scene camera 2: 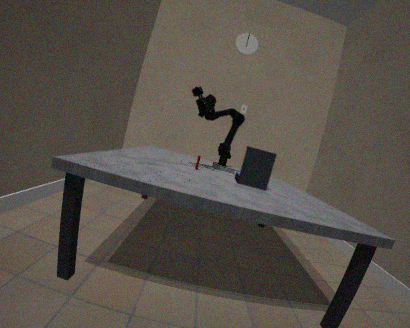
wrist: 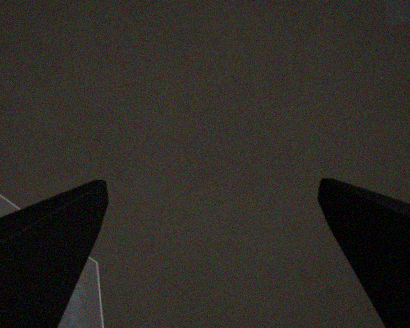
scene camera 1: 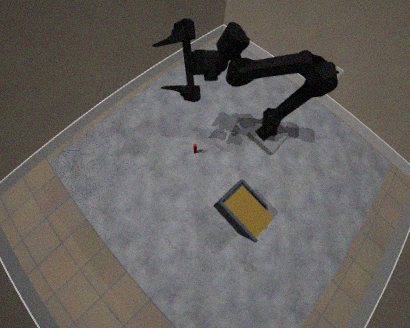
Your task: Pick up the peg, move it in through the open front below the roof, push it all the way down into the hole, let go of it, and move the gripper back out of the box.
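Pixels of known places: gripper, fingertip midpoint: [scene camera 2: 198, 93] [wrist: 214, 189] [scene camera 1: 157, 67]; arm's base, link origin: [scene camera 2: 221, 164] [scene camera 1: 263, 132].
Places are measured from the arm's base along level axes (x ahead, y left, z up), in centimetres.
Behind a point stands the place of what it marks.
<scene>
The red peg [scene camera 1: 195, 148] @[x 32.4, y -12.0, z 2.6 cm] [scene camera 2: 198, 163] @[x 32.7, y -12.0, z 0.4 cm] stands upright on the table, apart from the box. The box [scene camera 1: 234, 220] @[x 40.0, y 19.1, z 15.4 cm] [scene camera 2: 257, 167] @[x 40.0, y 19.9, z 7.5 cm] has dark grey walls and a yellow panel [scene camera 1: 249, 212] @[x 35.0, y 20.0, z 16.9 cm] that shows from above in scene camera 1. Scene camera 2 shows a plain dark face of it. The hole does not show in any view. My gripper [scene camera 1: 158, 66] @[x 36.1, y -21.5, z 38.7 cm] [wrist: 214, 189] @[x 36.1, y -21.5, z 38.7 cm] is wide open and empty, held high above the table and well above the peg's height. In the wrist view the fingers stand far apart against a dark wall, and the peg does not show there.
The grey table top [scene camera 1: 150, 200] @[x 61.1, y -6.1, z -3.3 cm] [scene camera 2: 140, 172] @[x 77.8, y -25.8, z -3.3 cm] carries the peg, the box and the arm's base [scene camera 1: 271, 150] @[x 3.2, y 8.9, z -0.4 cm] [scene camera 2: 225, 167] @[x 4.9, y 3.3, z -0.6 cm]. The box stands on the side of the peg away from the raised arm in scene camera 1. A tiled floor lies below the table.
</scene>
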